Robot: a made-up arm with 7 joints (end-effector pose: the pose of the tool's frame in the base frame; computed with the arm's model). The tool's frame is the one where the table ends.
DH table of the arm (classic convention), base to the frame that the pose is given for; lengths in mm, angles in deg. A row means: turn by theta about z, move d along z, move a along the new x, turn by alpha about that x. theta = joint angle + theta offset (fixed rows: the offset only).
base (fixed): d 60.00  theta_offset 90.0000  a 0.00  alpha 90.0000
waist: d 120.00  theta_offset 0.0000  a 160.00  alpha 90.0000
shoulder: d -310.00  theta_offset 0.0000  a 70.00  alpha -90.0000
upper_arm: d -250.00  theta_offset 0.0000  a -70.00  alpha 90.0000
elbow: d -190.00  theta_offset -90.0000  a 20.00  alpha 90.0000
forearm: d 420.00  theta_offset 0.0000  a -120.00  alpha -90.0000
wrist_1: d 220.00  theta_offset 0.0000  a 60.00  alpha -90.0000
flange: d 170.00  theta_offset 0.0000  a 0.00  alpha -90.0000
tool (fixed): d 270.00  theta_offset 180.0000  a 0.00  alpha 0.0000
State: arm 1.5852 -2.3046 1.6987 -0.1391 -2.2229 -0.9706 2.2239
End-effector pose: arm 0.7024 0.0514 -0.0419 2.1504 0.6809 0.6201
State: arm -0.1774 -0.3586 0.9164 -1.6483 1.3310 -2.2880 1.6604
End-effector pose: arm 0.1648 0.4190 0.4078 -0.9991 -1.9099 0.4787
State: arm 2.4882 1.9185 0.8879 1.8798 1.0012 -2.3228 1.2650
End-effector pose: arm 0.4187 -0.7742 0.2361 -1.8830 -1.5846 -0.9759
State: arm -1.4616 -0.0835 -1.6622 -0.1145 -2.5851 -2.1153 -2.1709
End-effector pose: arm -0.4092 1.1879 -0.5200 -1.1771 -1.3227 -0.2675
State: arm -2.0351 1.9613 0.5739 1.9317 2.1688 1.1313 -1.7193
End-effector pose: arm -0.0371 0.2687 -0.7376 0.2045 -0.7604 0.3035
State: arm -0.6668 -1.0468 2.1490 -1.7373 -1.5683 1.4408 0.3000
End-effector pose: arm 0.0739 0.5257 0.1298 -0.1250 0.7347 0.9825
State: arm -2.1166 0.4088 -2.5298 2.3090 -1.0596 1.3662 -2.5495
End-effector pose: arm -0.1658 0.3163 -0.1027 -0.5804 0.8445 -0.0375
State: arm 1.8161 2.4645 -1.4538 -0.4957 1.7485 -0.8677 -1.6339
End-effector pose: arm -0.0472 -0.7262 -0.1362 1.0217 -1.0908 -0.2804
